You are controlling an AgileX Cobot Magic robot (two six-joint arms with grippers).
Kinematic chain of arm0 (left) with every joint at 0, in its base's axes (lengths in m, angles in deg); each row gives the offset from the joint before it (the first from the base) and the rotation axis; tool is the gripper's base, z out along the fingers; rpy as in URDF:
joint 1: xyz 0 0 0.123 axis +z
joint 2: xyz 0 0 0 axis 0.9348 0.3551 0
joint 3: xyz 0.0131 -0.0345 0.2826 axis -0.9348 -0.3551 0
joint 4: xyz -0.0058 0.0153 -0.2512 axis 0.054 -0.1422 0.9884
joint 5: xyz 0 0 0 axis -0.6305 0.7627 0.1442
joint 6: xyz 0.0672 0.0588 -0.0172 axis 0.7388 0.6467 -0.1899
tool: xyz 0 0 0 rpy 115.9 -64.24 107.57
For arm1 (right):
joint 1: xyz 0 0 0.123 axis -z
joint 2: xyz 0 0 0 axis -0.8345 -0.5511 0
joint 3: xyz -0.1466 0.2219 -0.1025 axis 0.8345 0.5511 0
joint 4: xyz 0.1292 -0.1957 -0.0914 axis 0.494 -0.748 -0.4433
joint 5: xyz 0 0 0 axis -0.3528 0.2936 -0.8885
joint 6: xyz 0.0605 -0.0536 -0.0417 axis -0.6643 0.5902 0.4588
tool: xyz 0 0 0 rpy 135.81 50.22 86.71
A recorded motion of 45 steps. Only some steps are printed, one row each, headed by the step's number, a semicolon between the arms.
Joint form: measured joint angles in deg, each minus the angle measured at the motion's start. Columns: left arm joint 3, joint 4, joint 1, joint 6, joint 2, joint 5; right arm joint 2, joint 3, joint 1, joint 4, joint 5, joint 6.
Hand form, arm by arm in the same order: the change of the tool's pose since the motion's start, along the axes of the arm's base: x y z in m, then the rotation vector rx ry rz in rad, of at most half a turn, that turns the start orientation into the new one. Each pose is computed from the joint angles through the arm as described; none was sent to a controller.
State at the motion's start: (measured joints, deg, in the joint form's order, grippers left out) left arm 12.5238 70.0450 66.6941 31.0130 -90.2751 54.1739; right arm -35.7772 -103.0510 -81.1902 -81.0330 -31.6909 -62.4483
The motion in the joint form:
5: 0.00 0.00 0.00 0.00 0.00 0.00; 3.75 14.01 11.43 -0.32 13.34 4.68
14: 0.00 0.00 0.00 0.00 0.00 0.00; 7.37 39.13 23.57 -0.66 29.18 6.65
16: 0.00 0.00 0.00 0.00 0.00 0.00; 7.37 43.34 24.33 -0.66 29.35 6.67
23: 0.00 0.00 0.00 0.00 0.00 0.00; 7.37 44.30 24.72 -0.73 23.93 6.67
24: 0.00 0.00 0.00 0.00 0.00 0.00; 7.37 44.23 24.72 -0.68 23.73 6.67
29: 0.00 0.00 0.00 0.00 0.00 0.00; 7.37 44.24 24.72 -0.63 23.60 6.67
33: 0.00 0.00 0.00 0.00 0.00 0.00; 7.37 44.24 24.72 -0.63 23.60 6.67
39: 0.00 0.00 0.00 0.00 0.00 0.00; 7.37 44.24 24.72 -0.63 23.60 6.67
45: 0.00 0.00 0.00 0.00 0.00 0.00; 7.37 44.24 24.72 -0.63 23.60 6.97
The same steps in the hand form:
5: 0.0000 0.0000 0.0000 0.0000 0.0000 0.0000; 0.0246 0.0072 -0.0474 -0.0611 -0.0789 -0.2028
14: 0.0000 0.0000 0.0000 0.0000 0.0000 0.0000; 0.0614 0.0041 -0.1592 -0.1295 0.0158 -0.4127
16: 0.0000 0.0000 0.0000 0.0000 0.0000 0.0000; 0.0643 0.0034 -0.1836 -0.1451 0.0859 -0.4213
23: 0.0000 0.0000 0.0000 0.0000 0.0000 0.0000; 0.0625 0.0031 -0.1976 -0.1698 0.1955 -0.4190
24: 0.0000 0.0000 0.0000 0.0000 0.0000 0.0000; 0.0624 0.0031 -0.1975 -0.1695 0.1979 -0.4186
29: 0.0000 0.0000 0.0000 0.0000 0.0000 0.0000; 0.0624 0.0032 -0.1978 -0.1691 0.2005 -0.4182
33: 0.0000 0.0000 0.0000 0.0000 0.0000 0.0000; 0.0624 0.0032 -0.1978 -0.1691 0.2005 -0.4182
39: 0.0000 0.0000 0.0000 0.0000 0.0000 0.0000; 0.0624 0.0032 -0.1978 -0.1691 0.2005 -0.4182
45: 0.0000 0.0000 0.0000 0.0000 0.0000 0.0000; 0.0624 0.0032 -0.1978 -0.1742 0.1993 -0.4172

